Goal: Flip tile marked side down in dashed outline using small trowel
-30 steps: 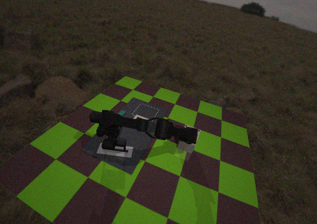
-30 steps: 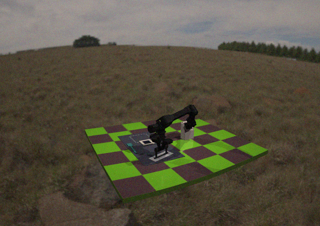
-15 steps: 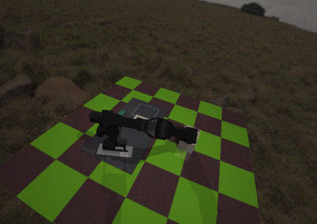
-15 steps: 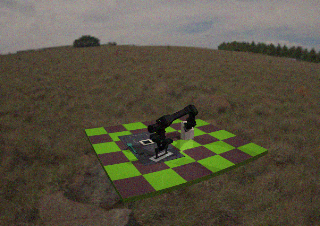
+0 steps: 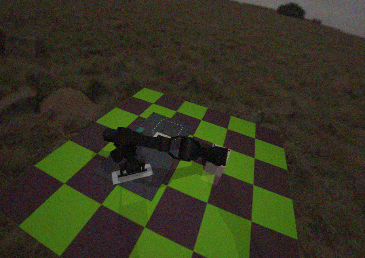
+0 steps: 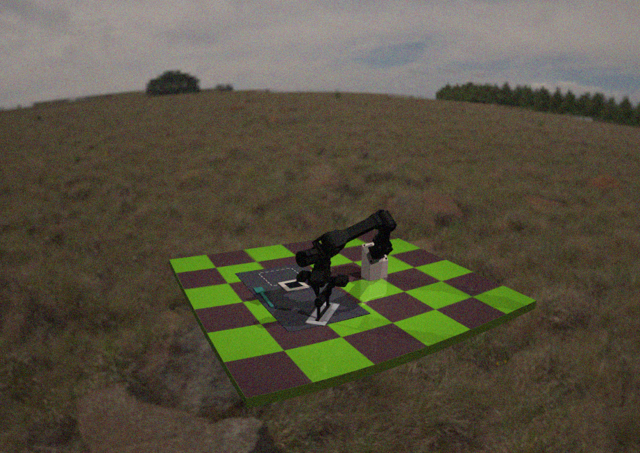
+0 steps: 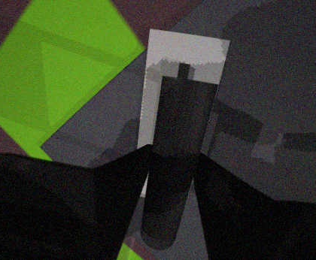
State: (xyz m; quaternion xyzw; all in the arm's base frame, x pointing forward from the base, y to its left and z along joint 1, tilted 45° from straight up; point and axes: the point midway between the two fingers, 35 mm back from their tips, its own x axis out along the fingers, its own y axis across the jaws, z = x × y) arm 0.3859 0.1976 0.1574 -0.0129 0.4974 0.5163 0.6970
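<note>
Now: the dark-handled trowel 20 mm behind my gripper tip, 20 mm to the right of it and 30 mm below it. The rest, counted from my gripper tip: teal trowel: 150 mm ahead, 260 mm to the right, 60 mm below; then pale tile: 10 mm behind, 310 mm to the right, 60 mm below; then dark grey mat: 10 mm ahead, 240 mm to the right, 80 mm below.
</note>
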